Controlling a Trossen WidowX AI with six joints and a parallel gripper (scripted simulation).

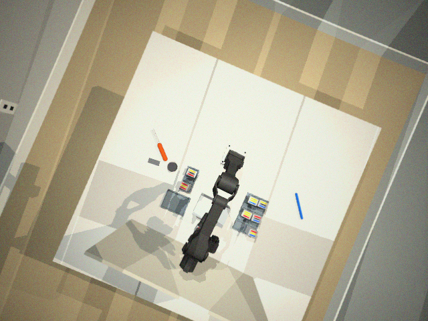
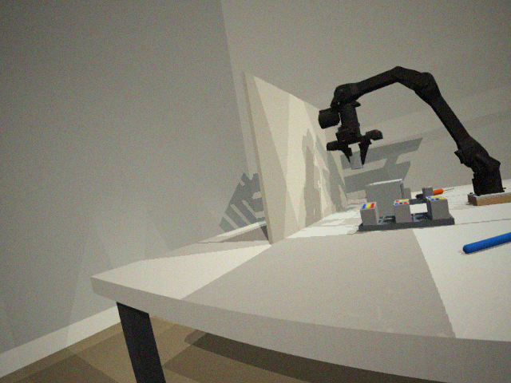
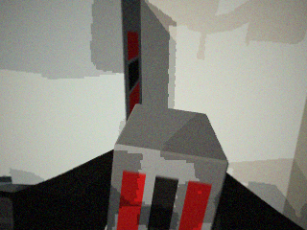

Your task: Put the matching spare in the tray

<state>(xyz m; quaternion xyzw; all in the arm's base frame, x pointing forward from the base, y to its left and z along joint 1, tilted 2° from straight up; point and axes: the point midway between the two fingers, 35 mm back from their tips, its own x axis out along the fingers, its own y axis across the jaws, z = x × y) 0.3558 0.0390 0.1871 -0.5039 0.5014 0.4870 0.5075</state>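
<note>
Now: the tray 17 cm to the right of my gripper tip, 17 cm below it and 1 cm behind it. Also, from my gripper tip: grey mounted unit 12 cm below, 8 cm behind, 1 cm to the left; then grey block 2 cm above; then pale panel 15 cm ahead, 6 cm above, 3 cm to the left.
</note>
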